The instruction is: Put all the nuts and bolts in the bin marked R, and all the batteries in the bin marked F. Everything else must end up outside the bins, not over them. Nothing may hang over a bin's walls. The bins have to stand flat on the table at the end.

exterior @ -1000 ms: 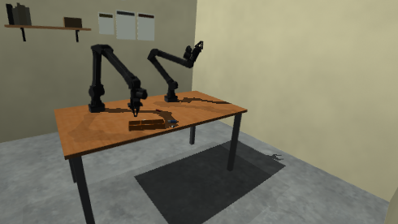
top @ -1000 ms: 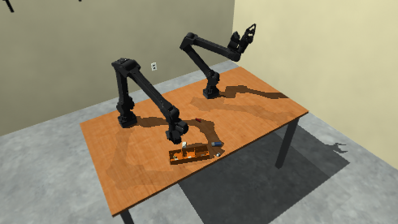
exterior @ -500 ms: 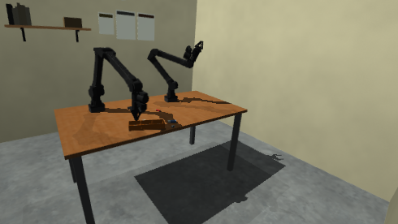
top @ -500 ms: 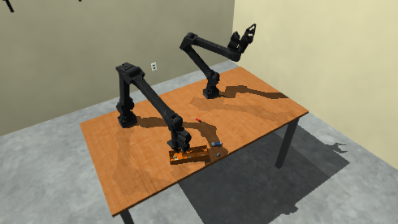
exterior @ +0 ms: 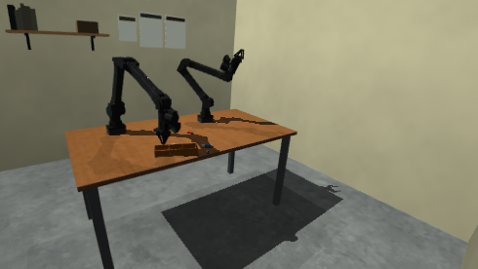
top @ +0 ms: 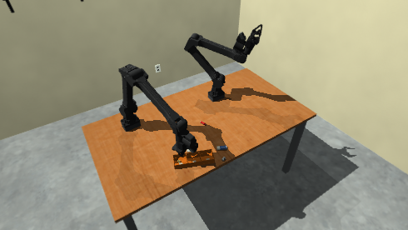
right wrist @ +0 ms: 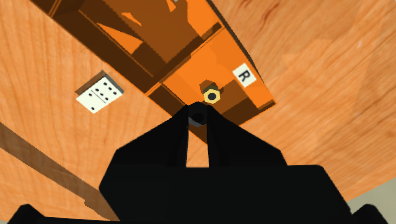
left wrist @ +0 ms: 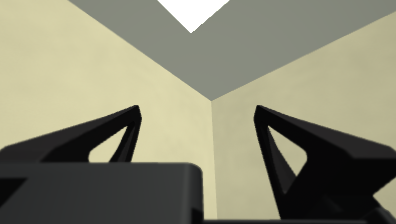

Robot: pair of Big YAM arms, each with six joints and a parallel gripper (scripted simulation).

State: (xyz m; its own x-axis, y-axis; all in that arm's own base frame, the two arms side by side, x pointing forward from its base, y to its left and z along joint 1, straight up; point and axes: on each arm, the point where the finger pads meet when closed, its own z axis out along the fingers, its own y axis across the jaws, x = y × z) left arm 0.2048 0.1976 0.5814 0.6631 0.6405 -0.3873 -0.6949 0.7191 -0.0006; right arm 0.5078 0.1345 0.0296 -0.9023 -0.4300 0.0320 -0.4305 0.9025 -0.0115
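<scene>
Now: the dark nut 10 mm below my right hand. From my right hand the other things lie so: brass nut: 60 mm below, 20 mm to the right; then orange bin unit: 70 mm to the left, 50 mm below, 30 mm ahead; then white domino: 80 mm to the left, 70 mm behind, 60 mm below.
</scene>
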